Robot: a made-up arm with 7 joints.
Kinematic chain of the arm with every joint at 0, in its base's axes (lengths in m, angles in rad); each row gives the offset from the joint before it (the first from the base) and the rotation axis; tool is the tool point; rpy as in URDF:
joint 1: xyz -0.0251 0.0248 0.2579 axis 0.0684 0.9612 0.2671
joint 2: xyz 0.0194 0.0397 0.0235 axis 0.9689 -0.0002 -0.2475
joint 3: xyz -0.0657 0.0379 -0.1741 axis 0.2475 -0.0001 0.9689
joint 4: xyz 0.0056 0.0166 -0.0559 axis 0.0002 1 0
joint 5: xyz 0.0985 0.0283 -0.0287 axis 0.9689 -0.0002 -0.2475
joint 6: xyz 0.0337 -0.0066 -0.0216 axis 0.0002 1 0
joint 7: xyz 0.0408 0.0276 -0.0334 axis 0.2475 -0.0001 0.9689
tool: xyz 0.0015 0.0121 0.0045 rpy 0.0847 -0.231 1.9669
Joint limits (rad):
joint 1: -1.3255..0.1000
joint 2: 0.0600..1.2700
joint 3: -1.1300..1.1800
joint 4: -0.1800..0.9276
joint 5: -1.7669..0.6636
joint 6: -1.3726..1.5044
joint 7: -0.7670..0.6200
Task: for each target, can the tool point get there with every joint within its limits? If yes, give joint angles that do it. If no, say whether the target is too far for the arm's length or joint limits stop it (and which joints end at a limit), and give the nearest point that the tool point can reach.
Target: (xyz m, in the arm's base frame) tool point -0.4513 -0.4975 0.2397
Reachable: no: too far | nearest point -0.0524 -0.0572 0.0467 | short by 0.625 m
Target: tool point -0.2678 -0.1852 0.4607
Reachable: no: joint limits stop it (at a limit: joint 1, joint 2, joint 3, joint 4, joint 5, joint 7) | nearest point 0.1268 -0.0871 0.2698 | short by 0.449 m
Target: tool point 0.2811 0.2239 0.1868
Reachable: yes | joints -0.8976 0.4526 0.3542 0.2141 -1.4960 0.5712 0.3158
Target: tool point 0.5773 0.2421 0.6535
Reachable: no: too far | nearest point 0.2989 0.2303 0.3889 | short by 0.384 m
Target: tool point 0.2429 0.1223 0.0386
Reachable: yes | joints -0.6697 0.4186 -0.5667 0.2371 -0.9638 0.7004 -0.2780
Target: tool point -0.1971 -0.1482 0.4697
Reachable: no: joint limits stop it (at a limit: joint 1, joint 2, joint 3, joint 4, joint 5, joint 7) | nearest point 0.1267 -0.0868 0.2697 | short by 0.385 m
